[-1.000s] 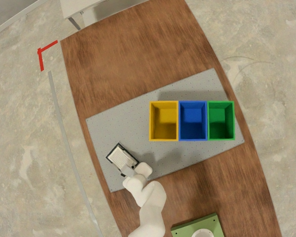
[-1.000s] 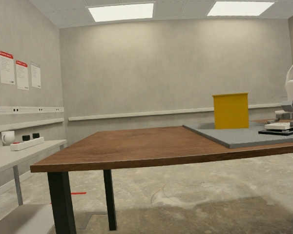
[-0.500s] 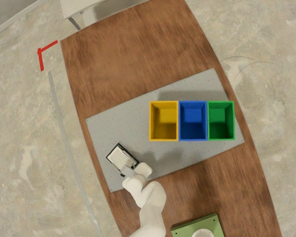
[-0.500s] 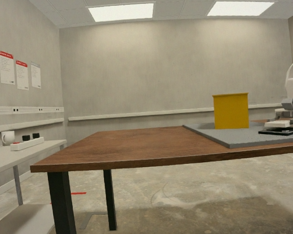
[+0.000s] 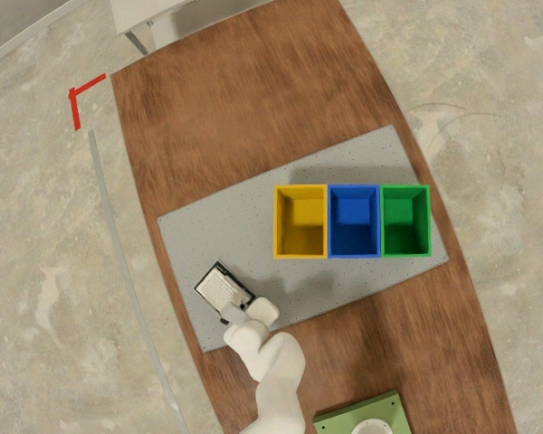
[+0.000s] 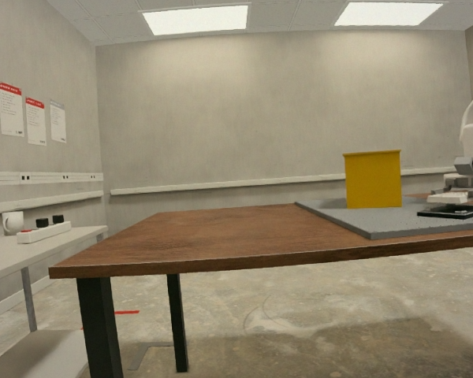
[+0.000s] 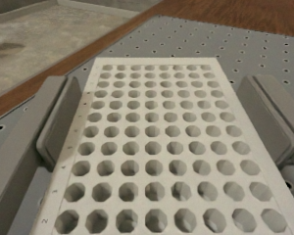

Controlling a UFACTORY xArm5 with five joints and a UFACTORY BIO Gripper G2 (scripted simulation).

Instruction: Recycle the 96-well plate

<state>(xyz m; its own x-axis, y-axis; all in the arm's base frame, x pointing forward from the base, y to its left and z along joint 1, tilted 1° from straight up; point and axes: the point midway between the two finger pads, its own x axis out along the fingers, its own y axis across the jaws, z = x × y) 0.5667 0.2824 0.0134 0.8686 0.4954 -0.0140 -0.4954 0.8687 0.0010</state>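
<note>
Right now my hand is 5 cm above the black plate nest. Round my hand: blue bin 6 cm ahead, 41 cm to the right, 4 cm above; then white 96-well plate 1 cm below; then yellow bin 11 cm ahead, 29 cm to the right, 4 cm above.
</note>
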